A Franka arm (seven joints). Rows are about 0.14 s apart.
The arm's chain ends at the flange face. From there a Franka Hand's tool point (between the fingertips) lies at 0.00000 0.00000 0.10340 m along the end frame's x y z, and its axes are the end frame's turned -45 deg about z.
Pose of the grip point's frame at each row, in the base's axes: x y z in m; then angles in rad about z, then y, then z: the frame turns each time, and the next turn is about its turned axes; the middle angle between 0 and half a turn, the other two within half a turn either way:
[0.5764 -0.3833 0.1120 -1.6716 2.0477 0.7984]
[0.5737 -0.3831 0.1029 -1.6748 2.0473 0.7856]
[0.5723 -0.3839 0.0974 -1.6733 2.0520 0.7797]
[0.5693 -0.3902 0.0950 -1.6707 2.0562 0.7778]
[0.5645 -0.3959 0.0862 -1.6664 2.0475 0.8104]
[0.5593 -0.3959 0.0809 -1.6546 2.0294 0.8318]
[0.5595 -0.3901 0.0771 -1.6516 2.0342 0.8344]
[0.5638 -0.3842 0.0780 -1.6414 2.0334 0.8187]
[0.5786 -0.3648 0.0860 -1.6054 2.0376 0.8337]
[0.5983 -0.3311 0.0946 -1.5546 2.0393 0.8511]
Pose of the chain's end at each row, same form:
[0.5856 -0.2919 0.1595 -1.6716 2.0477 1.5838]
[0.5832 -0.2917 0.1503 -1.6748 2.0473 1.5710]
[0.5817 -0.2927 0.1453 -1.6733 2.0520 1.5651]
[0.5784 -0.2992 0.1432 -1.6707 2.0562 1.5632]
[0.5733 -0.3044 0.1336 -1.6664 2.0475 1.5958]
[0.5671 -0.3035 0.1267 -1.6546 2.0294 1.6172]
[0.5670 -0.2979 0.1233 -1.6516 2.0342 1.6198]
[0.5703 -0.2919 0.1241 -1.6414 2.0334 1.6041]
[0.5818 -0.2725 0.1325 -1.6054 2.0376 1.6191]
[0.5968 -0.2389 0.1413 -1.5546 2.0393 1.6365]

